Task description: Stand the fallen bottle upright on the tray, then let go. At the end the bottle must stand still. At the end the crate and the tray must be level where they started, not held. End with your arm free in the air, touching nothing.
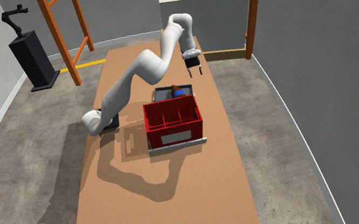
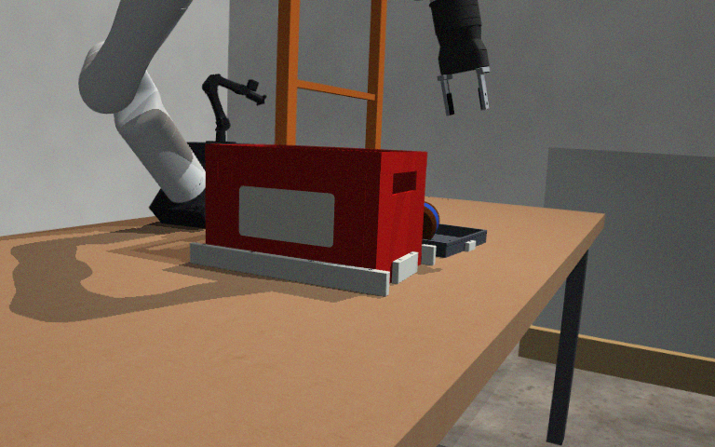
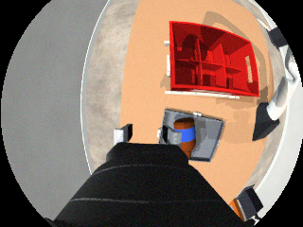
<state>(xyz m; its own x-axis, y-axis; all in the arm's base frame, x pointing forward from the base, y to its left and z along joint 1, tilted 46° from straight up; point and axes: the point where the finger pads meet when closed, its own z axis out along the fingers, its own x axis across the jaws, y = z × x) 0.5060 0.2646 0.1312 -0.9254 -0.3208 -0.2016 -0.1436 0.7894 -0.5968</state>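
My hand is 11 cm past the brown bottle, 9 cm to the right of it and 22 cm above it. Also, from my hand: dark grey tray (14 cm behind, 9 cm to the left, 25 cm below); then red crate (15 cm behind, 19 cm to the right, 17 cm below).
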